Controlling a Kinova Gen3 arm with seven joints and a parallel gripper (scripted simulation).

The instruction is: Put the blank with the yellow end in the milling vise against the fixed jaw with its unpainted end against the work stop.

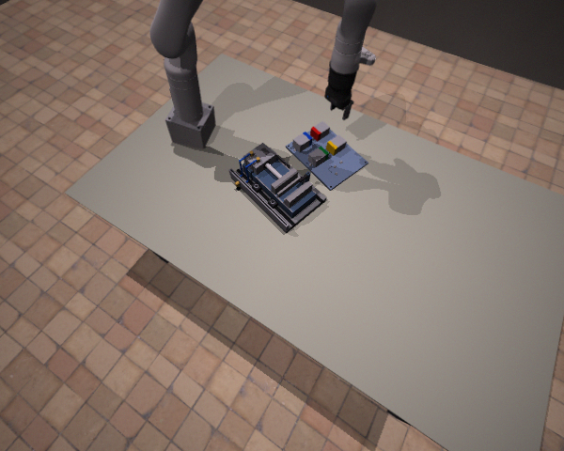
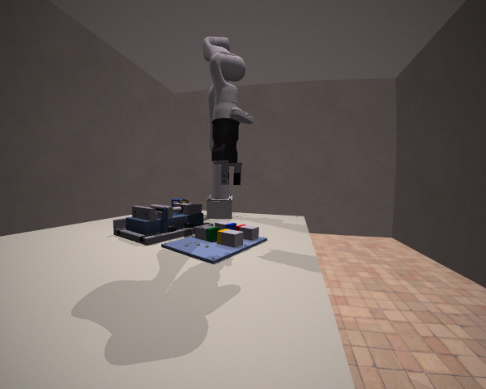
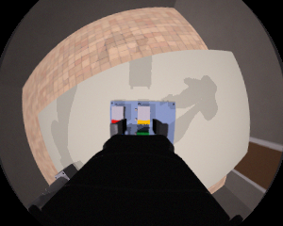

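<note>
My gripper is now 10 mm short of the yellow-ended blank, 10 mm to the right of it and 160 mm above it. Also, from my hand: green-ended blank 80 mm to the right, 160 mm below; then red-ended blank 70 mm behind, 20 mm to the left, 160 mm below; then blue plate 40 mm to the right, 190 mm below.
</note>
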